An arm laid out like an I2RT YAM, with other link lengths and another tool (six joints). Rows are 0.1 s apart.
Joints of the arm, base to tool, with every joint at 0 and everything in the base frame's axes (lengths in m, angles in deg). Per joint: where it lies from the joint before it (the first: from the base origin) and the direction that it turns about. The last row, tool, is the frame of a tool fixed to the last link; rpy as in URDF.
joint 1: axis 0 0 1 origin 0 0 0.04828
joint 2: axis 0 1 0 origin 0.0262 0.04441 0.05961
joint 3: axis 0 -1 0 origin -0.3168 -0.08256 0
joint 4: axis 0 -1 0 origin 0.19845 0.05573 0.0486
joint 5: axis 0 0 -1 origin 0.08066 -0.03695 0.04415
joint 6: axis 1 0 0 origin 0.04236 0 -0.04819
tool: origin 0.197 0.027 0.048 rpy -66.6 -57.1 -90
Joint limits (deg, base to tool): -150..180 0..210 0..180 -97..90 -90..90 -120..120
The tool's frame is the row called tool.
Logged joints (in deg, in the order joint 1, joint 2, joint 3, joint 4, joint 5, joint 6), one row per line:
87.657 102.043 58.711 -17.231 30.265 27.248
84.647 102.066 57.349 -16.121 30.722 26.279
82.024 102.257 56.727 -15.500 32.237 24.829
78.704 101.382 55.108 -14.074 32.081 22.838
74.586 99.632 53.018 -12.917 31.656 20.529
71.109 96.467 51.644 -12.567 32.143 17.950
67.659 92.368 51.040 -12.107 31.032 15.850
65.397 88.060 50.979 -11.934 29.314 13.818
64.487 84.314 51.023 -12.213 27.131 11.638
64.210 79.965 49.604 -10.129 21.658 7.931
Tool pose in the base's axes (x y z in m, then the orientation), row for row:
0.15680 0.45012 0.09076 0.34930 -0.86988 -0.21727 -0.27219
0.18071 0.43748 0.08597 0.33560 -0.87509 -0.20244 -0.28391
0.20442 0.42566 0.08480 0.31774 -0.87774 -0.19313 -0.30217
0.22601 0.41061 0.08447 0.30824 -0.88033 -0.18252 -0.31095
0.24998 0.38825 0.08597 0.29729 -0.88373 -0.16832 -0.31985
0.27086 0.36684 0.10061 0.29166 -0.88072 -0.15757 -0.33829
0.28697 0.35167 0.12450 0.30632 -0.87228 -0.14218 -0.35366
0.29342 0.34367 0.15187 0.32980 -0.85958 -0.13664 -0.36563
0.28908 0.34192 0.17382 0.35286 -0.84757 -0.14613 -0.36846
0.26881 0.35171 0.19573 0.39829 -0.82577 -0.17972 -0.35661
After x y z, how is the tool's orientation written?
As a quaternion, w x y z.
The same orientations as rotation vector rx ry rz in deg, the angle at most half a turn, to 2 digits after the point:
-129.14 -32.26 -40.41
-130.78 -30.25 -42.43
-132.33 -29.12 -45.56
-133.34 -27.65 -47.10
-134.59 -25.63 -48.71
-134.51 -24.06 -51.67
-132.25 -21.56 -53.62
-128.83 -20.48 -54.80
-125.62 -21.66 -54.61
-119.79 -26.07 -51.73

